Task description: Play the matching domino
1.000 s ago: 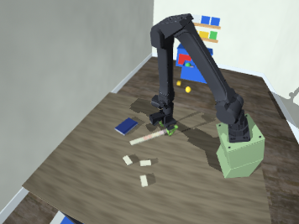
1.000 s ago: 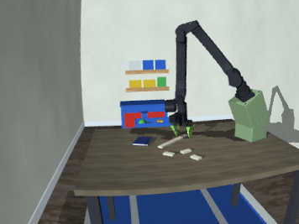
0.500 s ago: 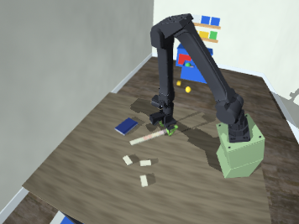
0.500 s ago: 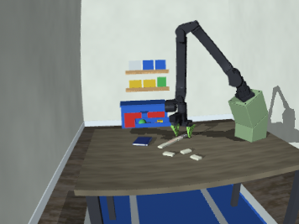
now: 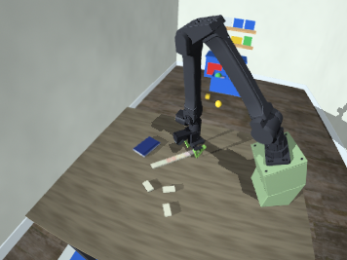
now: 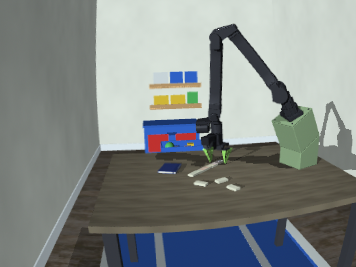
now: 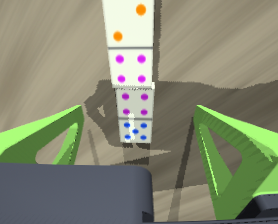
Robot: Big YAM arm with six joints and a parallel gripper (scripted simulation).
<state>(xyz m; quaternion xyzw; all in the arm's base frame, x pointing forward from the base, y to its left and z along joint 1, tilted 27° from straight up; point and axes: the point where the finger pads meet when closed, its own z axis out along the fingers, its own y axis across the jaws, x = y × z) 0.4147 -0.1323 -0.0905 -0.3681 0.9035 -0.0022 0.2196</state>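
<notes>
My hand is 1 cm above the domino.
</notes>
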